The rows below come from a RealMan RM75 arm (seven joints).
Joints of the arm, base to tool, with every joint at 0 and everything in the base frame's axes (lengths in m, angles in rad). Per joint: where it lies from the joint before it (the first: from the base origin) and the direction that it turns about. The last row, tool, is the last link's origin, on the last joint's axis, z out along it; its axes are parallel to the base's.
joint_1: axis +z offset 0 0 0.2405
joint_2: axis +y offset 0 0 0
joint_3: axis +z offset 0 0 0.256
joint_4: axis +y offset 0 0 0
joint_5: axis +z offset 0 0 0.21
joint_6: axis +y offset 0 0 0
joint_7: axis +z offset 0 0 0.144
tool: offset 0 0 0
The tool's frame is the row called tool.
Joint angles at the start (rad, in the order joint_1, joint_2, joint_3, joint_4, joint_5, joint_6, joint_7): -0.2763 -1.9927 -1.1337 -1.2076 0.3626 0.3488 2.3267
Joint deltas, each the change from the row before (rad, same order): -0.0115 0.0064 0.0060 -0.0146 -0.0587 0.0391 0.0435; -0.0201 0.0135 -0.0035 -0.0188 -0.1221 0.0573 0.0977; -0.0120 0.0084 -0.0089 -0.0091 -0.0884 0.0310 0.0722; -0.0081 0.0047 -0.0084 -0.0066 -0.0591 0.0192 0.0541; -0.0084 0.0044 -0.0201 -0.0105 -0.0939 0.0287 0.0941; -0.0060 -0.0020 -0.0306 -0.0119 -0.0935 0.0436 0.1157
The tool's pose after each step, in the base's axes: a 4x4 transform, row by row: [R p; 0 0 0 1], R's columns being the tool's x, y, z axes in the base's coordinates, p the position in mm. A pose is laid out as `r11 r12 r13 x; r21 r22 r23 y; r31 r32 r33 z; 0 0 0 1`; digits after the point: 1 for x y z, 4 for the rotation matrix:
0.7356 0.6143 -0.2854 -245.2; 0.5019 -0.2115 0.8387 367.2; 0.4549 -0.7602 -0.4639 -36.0; 0 0 0 1
0.7232 0.6153 -0.3137 -243.3; 0.5375 -0.2162 0.8151 369.1; 0.4337 -0.7581 -0.4870 -34.2; 0 0 0 1
0.7126 0.6203 -0.3276 -242.4; 0.5611 -0.2236 0.7970 370.2; 0.4211 -0.7518 -0.5074 -33.0; 0 0 0 1
0.7089 0.6218 -0.3329 -241.0; 0.5736 -0.2336 0.7851 371.2; 0.4104 -0.7475 -0.5223 -32.1; 0 0 0 1
0.7034 0.6251 -0.3383 -239.0; 0.5919 -0.2516 0.7658 372.2; 0.3935 -0.7389 -0.5469 -30.5; 0 0 0 1
0.7019 0.6208 -0.3492 -237.5; 0.6127 -0.2762 0.7405 372.3; 0.3632 -0.7337 -0.5742 -29.1; 0 0 0 1

